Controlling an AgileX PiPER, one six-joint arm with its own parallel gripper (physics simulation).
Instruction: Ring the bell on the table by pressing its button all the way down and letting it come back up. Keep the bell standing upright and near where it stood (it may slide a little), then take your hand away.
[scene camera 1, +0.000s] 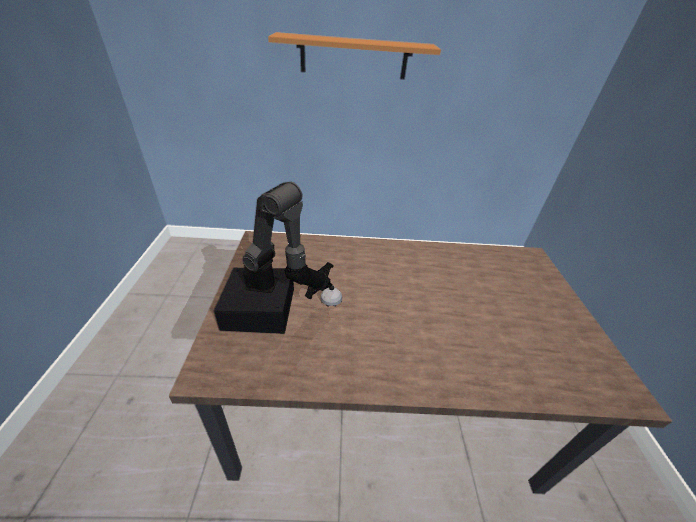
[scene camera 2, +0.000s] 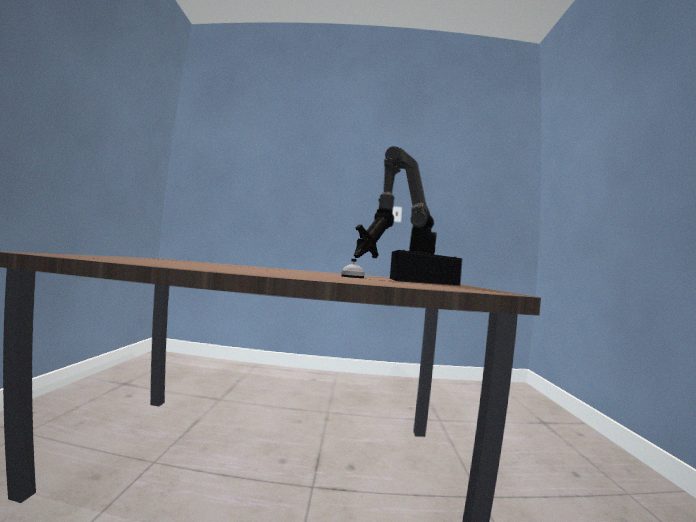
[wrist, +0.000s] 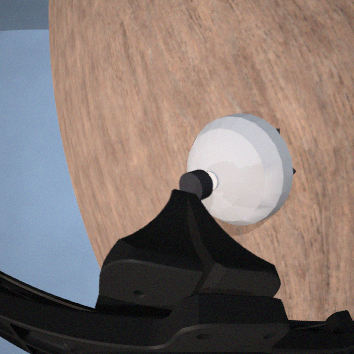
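There's a bell (wrist: 249, 162) that I can see here, and my gripper (wrist: 179, 206) is visible too.
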